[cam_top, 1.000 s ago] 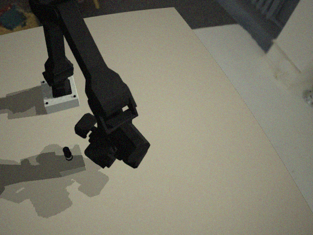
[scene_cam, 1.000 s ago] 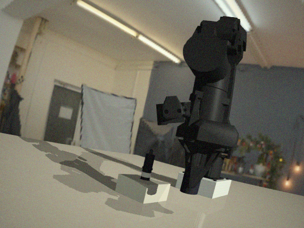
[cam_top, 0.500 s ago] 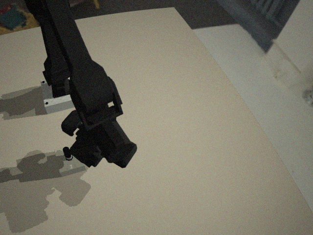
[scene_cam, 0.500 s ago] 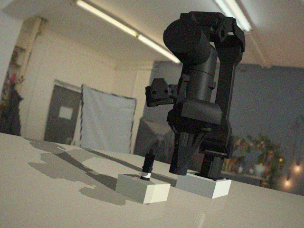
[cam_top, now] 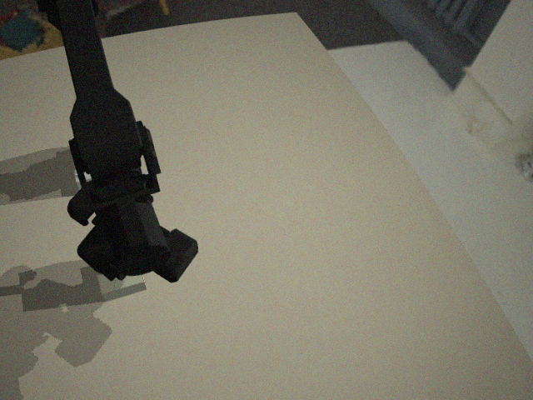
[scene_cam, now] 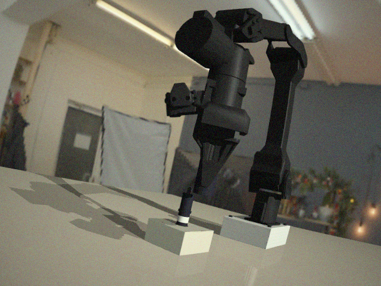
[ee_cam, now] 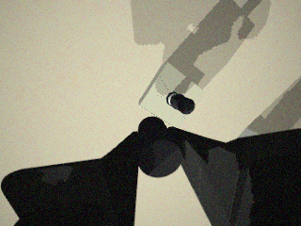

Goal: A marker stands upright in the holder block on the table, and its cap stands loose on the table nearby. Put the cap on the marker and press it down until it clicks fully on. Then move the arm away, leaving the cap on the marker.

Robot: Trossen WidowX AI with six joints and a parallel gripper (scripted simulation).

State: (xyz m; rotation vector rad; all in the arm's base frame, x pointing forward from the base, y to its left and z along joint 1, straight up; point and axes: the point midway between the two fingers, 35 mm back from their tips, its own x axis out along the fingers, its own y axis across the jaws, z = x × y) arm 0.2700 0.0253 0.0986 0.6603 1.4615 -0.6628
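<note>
Right now my gripper tip is 20 mm past the holder block, 40 mm to the left of it and 90 mm above it. Round my gripper tip: marker cap (10 mm above).
</note>
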